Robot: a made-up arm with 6 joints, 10 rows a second.
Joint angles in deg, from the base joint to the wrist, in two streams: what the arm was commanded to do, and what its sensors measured. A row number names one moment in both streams.
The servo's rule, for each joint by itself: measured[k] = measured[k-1] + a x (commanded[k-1-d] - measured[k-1]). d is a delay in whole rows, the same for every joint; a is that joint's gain. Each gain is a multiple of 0.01, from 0.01 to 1. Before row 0 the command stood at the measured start. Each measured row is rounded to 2 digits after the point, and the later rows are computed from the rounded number. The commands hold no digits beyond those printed.
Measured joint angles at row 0:
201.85, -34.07, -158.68, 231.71, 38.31, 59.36
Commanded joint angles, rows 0 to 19:
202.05, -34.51, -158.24, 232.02, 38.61, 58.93
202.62, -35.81, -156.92, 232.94, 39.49, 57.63
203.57, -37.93, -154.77, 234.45, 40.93, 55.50
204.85, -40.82, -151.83, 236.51, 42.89, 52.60
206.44, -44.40, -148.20, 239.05, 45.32, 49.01
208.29, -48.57, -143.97, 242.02, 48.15, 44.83
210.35, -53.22, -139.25, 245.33, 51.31, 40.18
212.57, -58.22, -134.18, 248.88, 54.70, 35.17
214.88, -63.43, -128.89, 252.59, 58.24, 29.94
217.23, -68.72, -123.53, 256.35, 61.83, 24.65
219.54, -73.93, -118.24, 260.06, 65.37, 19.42
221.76, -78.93, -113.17, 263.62, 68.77, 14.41
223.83, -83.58, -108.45, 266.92, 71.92, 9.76
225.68, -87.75, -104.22, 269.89, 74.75, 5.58
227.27, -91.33, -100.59, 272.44, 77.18, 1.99
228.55, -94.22, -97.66, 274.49, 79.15, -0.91
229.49, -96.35, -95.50, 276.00, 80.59, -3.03
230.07, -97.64, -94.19, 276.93, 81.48, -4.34
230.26, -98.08, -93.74, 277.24, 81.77, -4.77
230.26, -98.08, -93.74, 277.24, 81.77, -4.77
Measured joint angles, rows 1 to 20:
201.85, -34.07, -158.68, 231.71, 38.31, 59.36
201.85, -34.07, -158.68, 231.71, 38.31, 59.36
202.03, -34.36, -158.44, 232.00, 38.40, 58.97
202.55, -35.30, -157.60, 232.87, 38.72, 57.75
203.45, -37.01, -156.04, 234.34, 39.36, 55.70
204.68, -39.49, -153.72, 236.36, 40.38, 52.88
206.23, -42.68, -150.68, 238.86, 41.81, 49.36
208.04, -46.51, -146.99, 241.80, 43.65, 45.24
210.07, -50.87, -142.73, 245.08, 45.87, 40.64
212.27, -55.65, -138.03, 248.61, 48.43, 35.66
214.57, -60.71, -133.00, 252.31, 51.27, 30.45
216.91, -65.92, -127.79, 256.07, 54.33, 25.17
219.22, -71.13, -122.54, 259.78, 57.53, 19.94
221.46, -76.20, -117.39, 263.35, 60.79, 14.91
223.55, -81.00, -112.47, 266.67, 64.02, 10.22
225.42, -85.39, -107.93, 269.66, 67.13, 6.00
227.05, -89.25, -103.89, 272.25, 70.04, 2.35
228.37, -92.48, -100.46, 274.33, 72.68, -0.62
229.36, -95.00, -97.73, 275.88, 74.97, -2.81
229.98, -96.72, -95.78, 276.86, 76.86, -4.20
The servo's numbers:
d 2
a 0.88 0.65 0.55 0.93 0.29 0.91

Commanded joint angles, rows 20 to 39:
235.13, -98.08, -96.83, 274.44, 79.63, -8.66
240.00, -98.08, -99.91, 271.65, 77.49, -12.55
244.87, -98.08, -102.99, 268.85, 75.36, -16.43
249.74, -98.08, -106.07, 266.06, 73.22, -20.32
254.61, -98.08, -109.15, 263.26, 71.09, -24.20
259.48, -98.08, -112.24, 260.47, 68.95, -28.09
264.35, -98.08, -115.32, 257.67, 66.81, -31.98
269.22, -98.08, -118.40, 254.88, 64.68, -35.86
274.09, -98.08, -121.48, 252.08, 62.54, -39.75
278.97, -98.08, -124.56, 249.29, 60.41, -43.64
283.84, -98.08, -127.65, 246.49, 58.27, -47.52
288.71, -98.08, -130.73, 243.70, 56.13, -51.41
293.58, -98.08, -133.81, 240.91, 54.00, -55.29
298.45, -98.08, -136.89, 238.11, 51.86, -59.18
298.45, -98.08, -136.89, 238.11, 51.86, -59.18
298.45, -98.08, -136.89, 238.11, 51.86, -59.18
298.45, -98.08, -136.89, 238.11, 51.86, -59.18
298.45, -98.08, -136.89, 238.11, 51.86, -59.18
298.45, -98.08, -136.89, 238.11, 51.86, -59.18
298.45, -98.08, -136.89, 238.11, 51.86, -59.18
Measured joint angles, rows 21 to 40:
230.23, -97.60, -94.66, 277.21, 78.28, -4.72
230.26, -97.91, -94.15, 277.24, 79.29, -4.77
234.55, -98.02, -95.62, 274.64, 79.39, -8.31
239.35, -98.06, -97.98, 271.86, 78.84, -12.17
244.21, -98.07, -100.74, 269.06, 77.83, -16.05
249.08, -98.08, -103.67, 266.27, 76.49, -19.94
253.95, -98.08, -106.68, 263.47, 74.92, -23.82
258.82, -98.08, -109.74, 260.68, 73.19, -27.71
263.69, -98.08, -112.81, 257.88, 71.34, -31.60
268.56, -98.08, -115.88, 255.09, 69.41, -35.48
273.43, -98.08, -118.96, 252.29, 67.42, -39.37
278.31, -98.08, -122.04, 249.50, 65.39, -43.26
283.18, -98.08, -125.13, 246.70, 63.33, -47.14
288.05, -98.08, -128.21, 243.91, 61.24, -51.03
292.92, -98.08, -131.29, 241.12, 59.14, -54.91
297.79, -98.08, -134.37, 238.32, 57.03, -58.80
298.37, -98.08, -135.76, 238.12, 55.53, -59.15
298.44, -98.08, -136.38, 238.11, 54.47, -59.18
298.45, -98.08, -136.66, 238.11, 53.71, -59.18
298.45, -98.08, -136.79, 238.11, 53.17, -59.18

